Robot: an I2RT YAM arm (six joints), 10 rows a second.
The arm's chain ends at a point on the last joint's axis. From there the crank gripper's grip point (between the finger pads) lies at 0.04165 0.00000 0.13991 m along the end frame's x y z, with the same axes.
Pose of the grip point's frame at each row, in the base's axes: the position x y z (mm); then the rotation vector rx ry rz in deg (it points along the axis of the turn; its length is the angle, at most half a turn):
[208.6 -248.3 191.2 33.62 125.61 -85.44]
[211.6 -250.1 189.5 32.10 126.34 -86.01]
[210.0 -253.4 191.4 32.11 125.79 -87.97]
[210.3 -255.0 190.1 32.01 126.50 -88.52]
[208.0 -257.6 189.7 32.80 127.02 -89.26]
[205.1 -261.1 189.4 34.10 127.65 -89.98]
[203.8 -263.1 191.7 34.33 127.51 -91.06]
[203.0 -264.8 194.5 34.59 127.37 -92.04]
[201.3 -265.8 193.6 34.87 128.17 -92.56]
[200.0 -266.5 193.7 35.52 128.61 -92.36]
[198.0 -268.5 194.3 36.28 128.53 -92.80]
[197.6 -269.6 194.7 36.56 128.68 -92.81]
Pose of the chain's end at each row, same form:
[227.9 -121.7 261.3 33.62 125.61 -85.44]
[230.9 -123.1 258.9 32.10 126.34 -86.01]
[231.6 -125.2 257.8 32.11 125.79 -87.97]
[233.6 -127.1 256.5 32.01 126.50 -88.52]
[234.1 -130.2 256.0 32.80 127.02 -89.26]
[234.6 -134.6 256.0 34.10 127.65 -89.98]
[235.0 -136.3 256.9 34.33 127.51 -91.06]
[235.8 -137.7 258.4 34.59 127.37 -92.04]
[236.3 -139.4 257.6 34.87 128.17 -92.56]
[236.0 -140.8 258.7 35.52 128.61 -92.36]
[235.5 -143.1 259.0 36.28 128.53 -92.80]
[235.6 -144.5 259.6 36.56 128.68 -92.81]

